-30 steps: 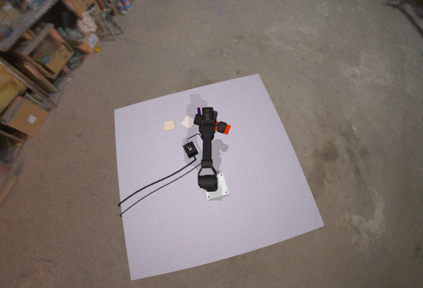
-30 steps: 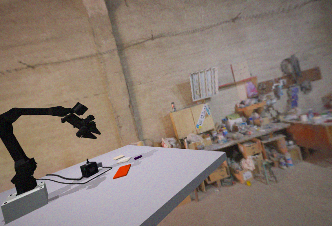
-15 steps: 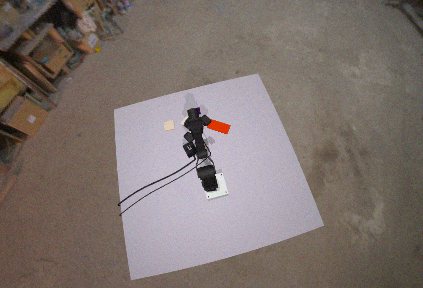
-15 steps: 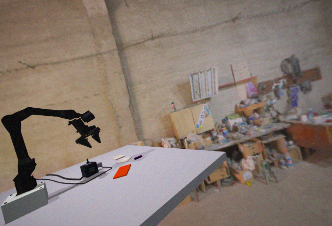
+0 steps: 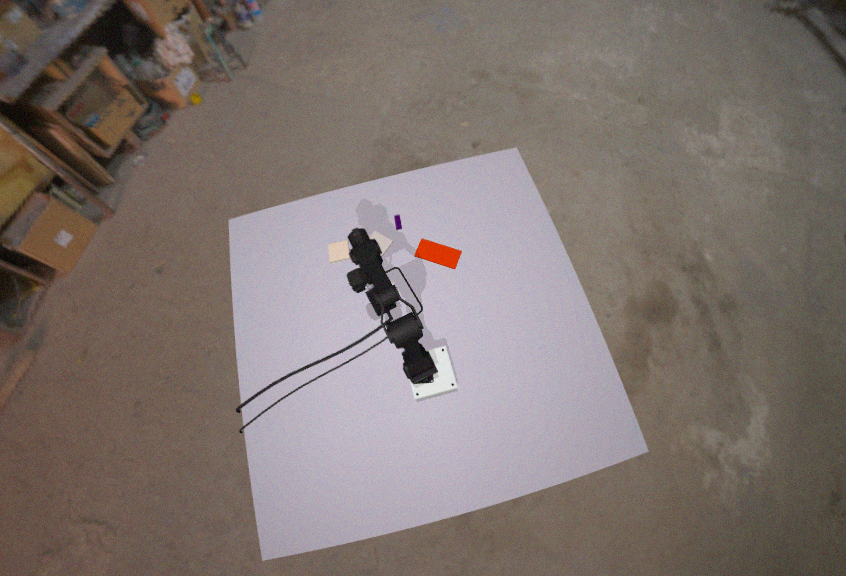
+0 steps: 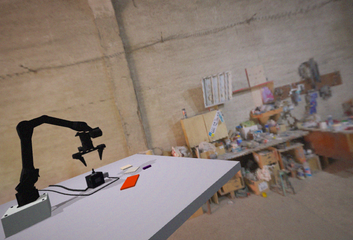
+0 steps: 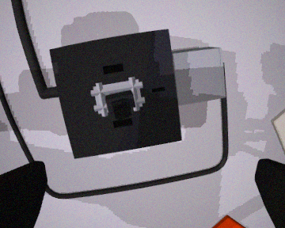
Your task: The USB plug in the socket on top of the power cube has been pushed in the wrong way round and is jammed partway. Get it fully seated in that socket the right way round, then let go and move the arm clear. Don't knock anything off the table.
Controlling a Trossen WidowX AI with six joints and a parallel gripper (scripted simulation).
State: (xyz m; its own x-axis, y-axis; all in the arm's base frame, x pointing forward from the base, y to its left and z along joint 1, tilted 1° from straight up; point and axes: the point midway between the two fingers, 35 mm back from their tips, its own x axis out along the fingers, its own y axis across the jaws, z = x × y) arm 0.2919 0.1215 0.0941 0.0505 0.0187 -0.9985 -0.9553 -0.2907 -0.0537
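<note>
Now: the dark USB plug 5 cm below my gripper tip, 2 cm behind it and 1 cm to the left of it. Also, from my gripper tip: grey-framed socket 8 cm below, 2 cm behind, 1 cm to the left; then small purple piece 32 cm ahead, 14 cm below, 6 cm to the right; then orange flat slab 21 cm to the right, 16 cm ahead, 14 cm below.
</note>
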